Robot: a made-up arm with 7 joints.
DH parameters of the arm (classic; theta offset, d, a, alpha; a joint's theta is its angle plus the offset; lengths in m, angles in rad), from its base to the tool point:
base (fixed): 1.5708 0.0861 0 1.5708
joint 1: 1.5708 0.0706 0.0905 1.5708
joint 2: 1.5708 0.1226 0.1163 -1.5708
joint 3: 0 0.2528 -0.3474 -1.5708
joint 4: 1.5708 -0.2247 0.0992 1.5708
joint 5: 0 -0.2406 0.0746 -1.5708
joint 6: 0 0.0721 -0.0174 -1.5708
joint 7: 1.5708 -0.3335 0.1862 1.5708
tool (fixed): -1.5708 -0.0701 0 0
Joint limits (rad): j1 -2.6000..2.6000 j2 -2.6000..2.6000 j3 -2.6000..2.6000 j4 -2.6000..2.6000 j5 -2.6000..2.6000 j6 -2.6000..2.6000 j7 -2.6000..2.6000
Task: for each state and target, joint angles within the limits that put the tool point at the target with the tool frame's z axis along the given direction. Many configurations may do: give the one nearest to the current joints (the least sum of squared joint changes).
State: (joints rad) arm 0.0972 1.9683 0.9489 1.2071 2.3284 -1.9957 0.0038
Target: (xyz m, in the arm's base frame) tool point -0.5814 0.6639 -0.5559 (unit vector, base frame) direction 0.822 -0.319 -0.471
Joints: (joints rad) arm -0.5320 1.6737 1.4970 1.3304 2.1728 -2.0685 -0.1557
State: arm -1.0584 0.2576 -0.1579 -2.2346 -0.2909 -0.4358 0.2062
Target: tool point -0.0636 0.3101 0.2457 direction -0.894 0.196 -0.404
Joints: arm -0.6034 0.5800 -0.2936 -2.1910 -0.4682 -1.2818 0.5200
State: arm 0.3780 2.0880 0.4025 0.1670 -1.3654 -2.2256 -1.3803
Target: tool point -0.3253 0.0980 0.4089 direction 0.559 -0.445 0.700
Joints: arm 0.2195 1.2217 0.1751 0.5103 -1.1854 -1.6838 -1.6069
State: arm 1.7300 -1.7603 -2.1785 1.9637 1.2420 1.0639 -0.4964
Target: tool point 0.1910 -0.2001 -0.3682 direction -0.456 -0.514 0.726
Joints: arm 1.9587 -2.2605 -1.5152 2.1285 2.0062 0.3686 -0.6751
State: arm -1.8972 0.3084 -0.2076 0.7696 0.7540 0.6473 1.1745
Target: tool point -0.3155 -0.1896 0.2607 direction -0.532 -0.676 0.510
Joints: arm -2.3928 -0.5291 -0.2049 1.3594 0.7663 1.1267 0.8206
